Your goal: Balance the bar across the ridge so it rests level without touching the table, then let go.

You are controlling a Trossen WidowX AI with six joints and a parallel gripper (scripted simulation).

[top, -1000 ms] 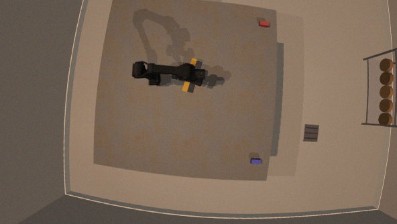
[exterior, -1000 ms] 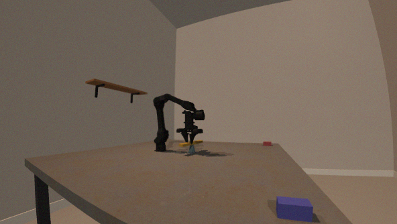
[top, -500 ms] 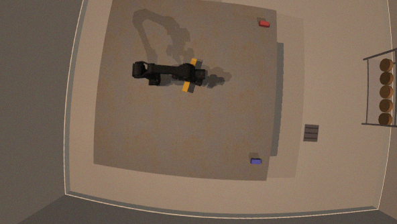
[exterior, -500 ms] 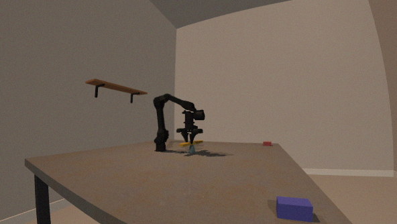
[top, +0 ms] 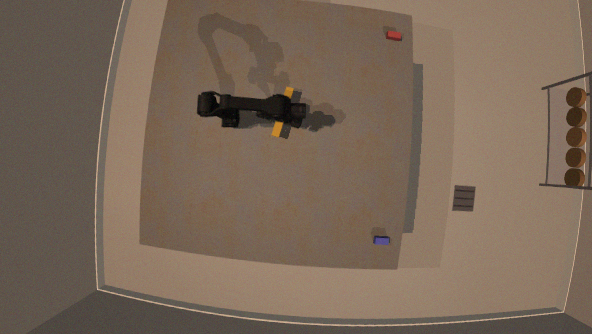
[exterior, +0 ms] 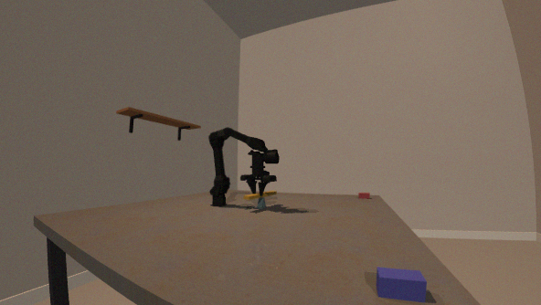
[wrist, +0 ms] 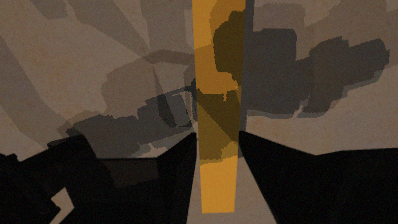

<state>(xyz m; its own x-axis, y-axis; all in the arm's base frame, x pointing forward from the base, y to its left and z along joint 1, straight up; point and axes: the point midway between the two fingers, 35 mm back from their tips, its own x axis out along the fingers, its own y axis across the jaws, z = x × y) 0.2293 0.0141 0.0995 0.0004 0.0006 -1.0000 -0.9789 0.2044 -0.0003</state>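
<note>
My gripper tip is now 10 mm short of the bar and 30 mm to the right of it. Round my gripper tip: red block (510 mm ahead, 490 mm to the left, 50 mm below); purple block (510 mm ahead, 510 mm to the right, 50 mm below).
</note>
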